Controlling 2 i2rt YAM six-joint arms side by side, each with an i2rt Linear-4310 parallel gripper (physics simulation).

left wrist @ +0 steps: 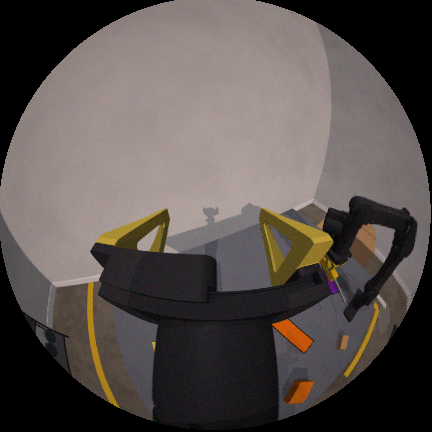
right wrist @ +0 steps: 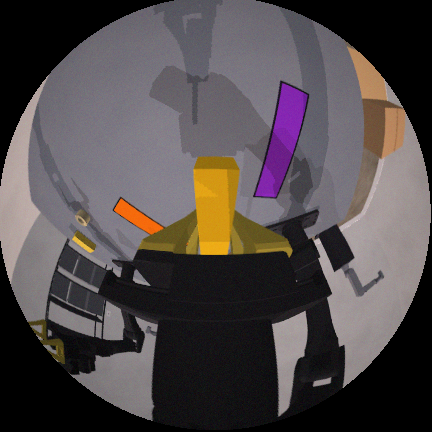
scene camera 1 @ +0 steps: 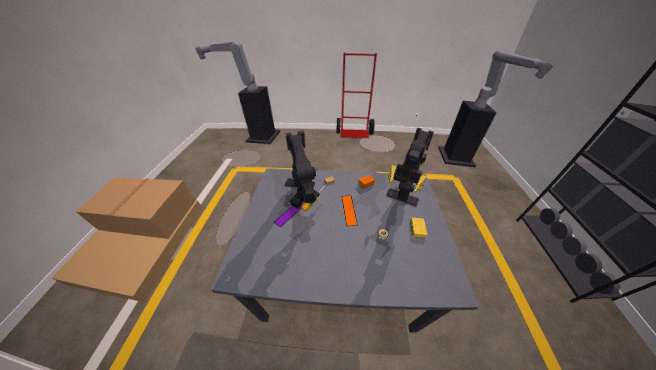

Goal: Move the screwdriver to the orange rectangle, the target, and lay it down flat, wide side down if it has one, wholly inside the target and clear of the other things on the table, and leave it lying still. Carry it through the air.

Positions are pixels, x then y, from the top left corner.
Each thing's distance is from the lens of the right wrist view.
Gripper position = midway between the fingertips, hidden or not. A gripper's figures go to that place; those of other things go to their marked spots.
my right gripper (right wrist: 214, 212): 0.13 m
screwdriver (right wrist: 215, 177): 0.08 m
orange rectangle (right wrist: 122, 207): 0.34 m
purple rectangle (right wrist: 291, 103): 0.25 m
The marked spots on the orange rectangle and the screwdriver are 0.29 m apart.
